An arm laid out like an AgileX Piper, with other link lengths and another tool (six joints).
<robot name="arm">
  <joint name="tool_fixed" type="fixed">
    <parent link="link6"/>
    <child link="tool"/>
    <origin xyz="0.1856 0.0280 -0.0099" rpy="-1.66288 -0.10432 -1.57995"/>
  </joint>
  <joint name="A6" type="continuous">
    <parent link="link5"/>
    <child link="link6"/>
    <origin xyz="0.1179 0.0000 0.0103"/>
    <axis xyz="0.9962 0 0.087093"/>
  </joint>
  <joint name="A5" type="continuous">
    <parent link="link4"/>
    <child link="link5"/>
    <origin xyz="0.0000 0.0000 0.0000"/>
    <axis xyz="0 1 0"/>
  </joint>
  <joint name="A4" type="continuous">
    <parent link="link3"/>
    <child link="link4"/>
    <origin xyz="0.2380 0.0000 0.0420"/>
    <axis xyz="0.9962 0 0.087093"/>
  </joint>
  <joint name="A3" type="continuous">
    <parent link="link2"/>
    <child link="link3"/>
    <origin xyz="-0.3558 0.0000 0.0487"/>
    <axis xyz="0 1 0"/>
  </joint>
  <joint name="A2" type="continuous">
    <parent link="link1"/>
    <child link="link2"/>
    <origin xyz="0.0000 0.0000 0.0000"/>
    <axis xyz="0 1 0"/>
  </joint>
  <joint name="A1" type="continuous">
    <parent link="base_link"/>
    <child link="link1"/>
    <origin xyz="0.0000 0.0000 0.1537"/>
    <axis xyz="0 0 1"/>
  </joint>
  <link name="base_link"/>
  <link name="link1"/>
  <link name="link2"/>
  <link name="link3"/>
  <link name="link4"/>
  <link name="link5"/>
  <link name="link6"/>
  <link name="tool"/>
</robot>
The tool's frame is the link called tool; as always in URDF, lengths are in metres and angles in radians. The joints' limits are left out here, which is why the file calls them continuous.
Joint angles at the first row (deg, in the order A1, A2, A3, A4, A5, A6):
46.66 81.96 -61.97 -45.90 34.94 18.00
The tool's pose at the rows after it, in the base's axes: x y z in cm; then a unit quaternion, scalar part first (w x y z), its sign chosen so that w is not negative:
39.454, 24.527, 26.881, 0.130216, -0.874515, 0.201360, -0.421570
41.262, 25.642, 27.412, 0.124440, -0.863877, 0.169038, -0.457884
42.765, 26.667, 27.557, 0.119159, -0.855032, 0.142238, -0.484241
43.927, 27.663, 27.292, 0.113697, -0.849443, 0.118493, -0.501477
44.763, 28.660, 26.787, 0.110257, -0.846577, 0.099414, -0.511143
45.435, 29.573, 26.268, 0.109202, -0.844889, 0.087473, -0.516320
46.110, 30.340, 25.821, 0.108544, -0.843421, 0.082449, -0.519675
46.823, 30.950, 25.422, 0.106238, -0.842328, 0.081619, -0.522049
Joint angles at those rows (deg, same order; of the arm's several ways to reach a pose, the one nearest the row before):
48.24 84.27 -62.03 -57.68 33.67 24.25
48.94 86.60 -62.07 -67.61 32.46 29.60
49.14 88.86 -62.09 -76.03 31.52 34.38
49.15 91.06 -62.20 -82.61 30.77 38.04
49.15 93.07 -62.44 -87.46 30.12 40.84
49.15 94.87 -62.91 -90.94 29.69 43.19
49.15 96.61 -63.74 -93.30 29.65 45.09
49.15 98.35 -64.94 -94.46 29.96 46.07

